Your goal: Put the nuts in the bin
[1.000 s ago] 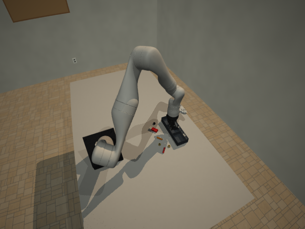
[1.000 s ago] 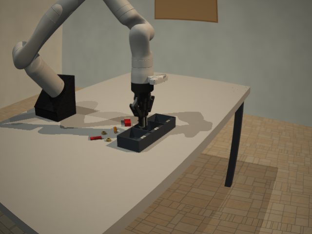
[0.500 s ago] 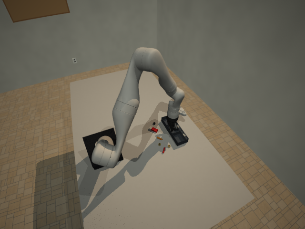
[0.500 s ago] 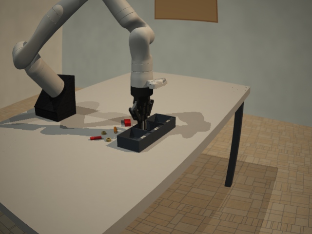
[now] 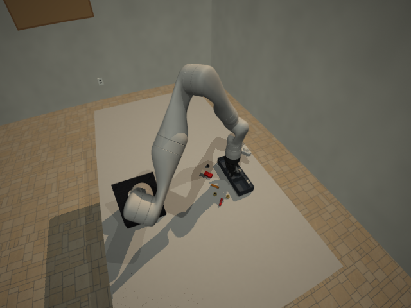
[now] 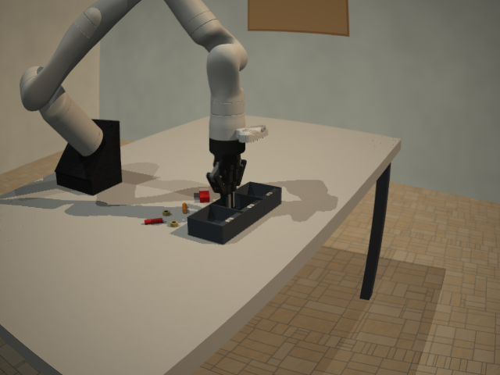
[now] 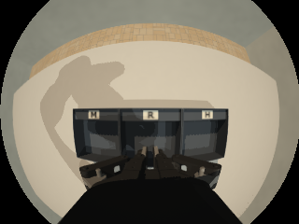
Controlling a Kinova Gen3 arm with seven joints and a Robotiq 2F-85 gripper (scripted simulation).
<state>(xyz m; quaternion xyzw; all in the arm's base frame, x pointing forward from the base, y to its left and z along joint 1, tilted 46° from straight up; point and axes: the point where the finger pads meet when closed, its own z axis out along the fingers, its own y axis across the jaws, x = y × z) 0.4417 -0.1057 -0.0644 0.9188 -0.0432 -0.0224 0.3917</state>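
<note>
Now: the black three-compartment bin row 30 mm ahead of my hand and 20 mm below it. The rest, counted from my hand: orange cylinder 100 mm behind, 30 mm below, 10 mm to the right; then black piece 130 mm to the left, 70 mm behind, 30 mm below; then red block 100 mm behind, 80 mm to the left, 30 mm below.
</note>
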